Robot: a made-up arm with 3 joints. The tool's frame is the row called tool.
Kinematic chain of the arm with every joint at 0, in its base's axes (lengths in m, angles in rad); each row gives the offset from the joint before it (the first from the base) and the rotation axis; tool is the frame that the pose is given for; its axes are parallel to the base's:
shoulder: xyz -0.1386 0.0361 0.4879 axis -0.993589 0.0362 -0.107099
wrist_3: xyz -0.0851 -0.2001 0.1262 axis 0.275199 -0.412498 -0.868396
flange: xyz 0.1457 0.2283 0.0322 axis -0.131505 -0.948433 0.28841
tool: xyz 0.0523 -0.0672 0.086
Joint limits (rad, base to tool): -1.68..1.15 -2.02..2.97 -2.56..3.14
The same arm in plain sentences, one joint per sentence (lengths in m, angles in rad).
The arm has three revolute joints in a row. What follows holds with every joint at zero, and every direction is one of the base frame's.
The first joint is mounted 0.1386 m along -x and 0.0361 m along +y and 0.4879 m along +z from the base frame's origin and rotates about the direction (-0.993589, 0.0362, -0.107099), from -1.68 to 1.15 rad.
The second joint is mounted 0.0851 m along -x and 0.2001 m along -y and 0.1262 m along +z from the first joint and rotates about the direction (0.275199, -0.412498, -0.868396), from -2.02 to 2.97 rad.
The third joint is mounted 0.1457 m along +x and 0.2283 m along +y and 0.0322 m along +z from the second joint and rotates about the direction (-0.131505, -0.948433, 0.28841), from -2.56 to 3.14 rad.
The tool frame, which is the frame that the pose is given for, is mounted 0.0523 m along +x and 0.0672 m along -y and 0.086 m along +z from the third joint; its axes are parallel to the base frame's.

